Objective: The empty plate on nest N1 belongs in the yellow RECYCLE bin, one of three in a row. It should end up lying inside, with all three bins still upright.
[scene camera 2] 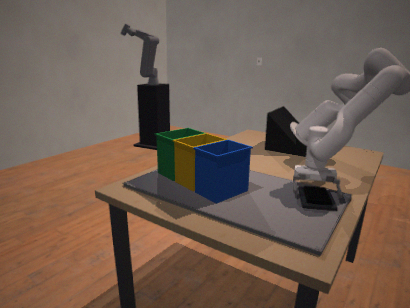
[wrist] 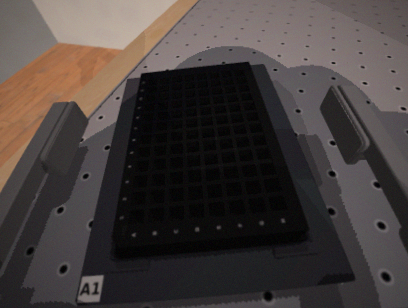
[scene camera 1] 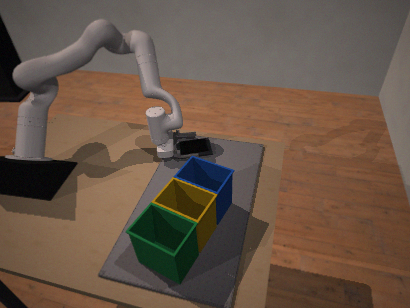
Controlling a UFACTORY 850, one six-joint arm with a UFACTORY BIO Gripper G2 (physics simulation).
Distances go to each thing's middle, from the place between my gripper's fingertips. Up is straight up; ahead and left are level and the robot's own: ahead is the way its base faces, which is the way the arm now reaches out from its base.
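The black plate [wrist: 204, 171] is 20 mm behind my hand and 10 mm below it, while the dark nest [wrist: 246, 270] is 20 mm behind my hand and 20 mm below it. There is a blue bin [scene camera 2: 222, 168] too, 70 mm ahead of my hand, 350 mm to the right of it and 60 mm above it. The yellow recycle bin [scene camera 1: 199, 205] is 470 mm to the right of my hand, 20 mm ahead of it and 60 mm above it. Going by their middles, of the things named here the yellow recycle bin is the farthest from my hand.
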